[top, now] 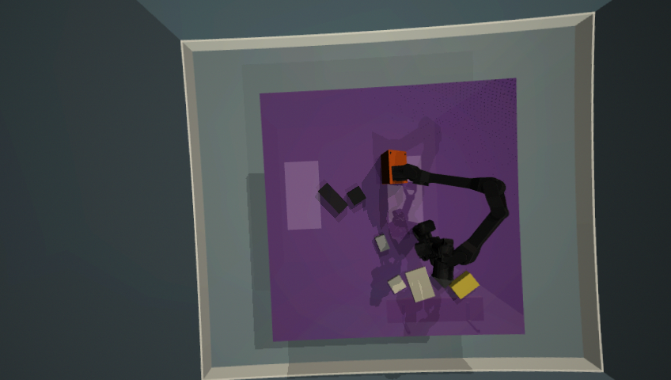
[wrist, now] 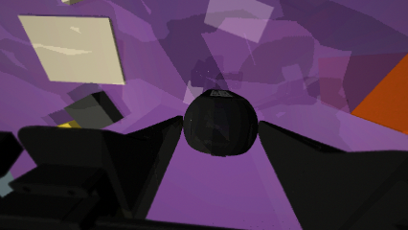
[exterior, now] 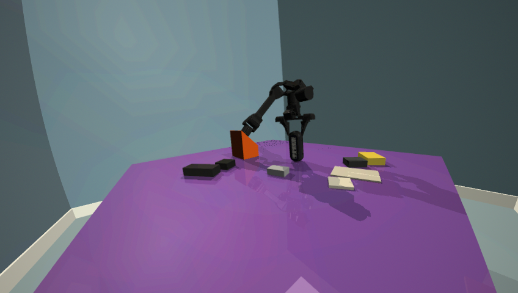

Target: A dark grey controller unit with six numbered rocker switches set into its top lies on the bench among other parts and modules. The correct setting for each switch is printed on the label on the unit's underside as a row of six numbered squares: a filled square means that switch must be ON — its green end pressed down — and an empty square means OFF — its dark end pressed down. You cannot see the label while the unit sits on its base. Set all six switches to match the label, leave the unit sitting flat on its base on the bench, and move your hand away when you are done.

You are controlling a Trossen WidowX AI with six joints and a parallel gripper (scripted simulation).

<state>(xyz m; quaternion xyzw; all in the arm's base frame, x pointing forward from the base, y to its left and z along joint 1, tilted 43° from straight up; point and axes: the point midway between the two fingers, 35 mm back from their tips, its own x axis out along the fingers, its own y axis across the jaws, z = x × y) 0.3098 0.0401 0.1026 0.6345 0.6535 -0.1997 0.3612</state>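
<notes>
Now: gripper tip 17 cm to the left of the light grey block, 12 cm above it and 4 cm short of it. Also, from my gripper tip: dark block: 24 cm ahead, 12 cm to the left, 12 cm below; yellow block: 29 cm ahead, 22 cm to the left, 12 cm below.
</notes>
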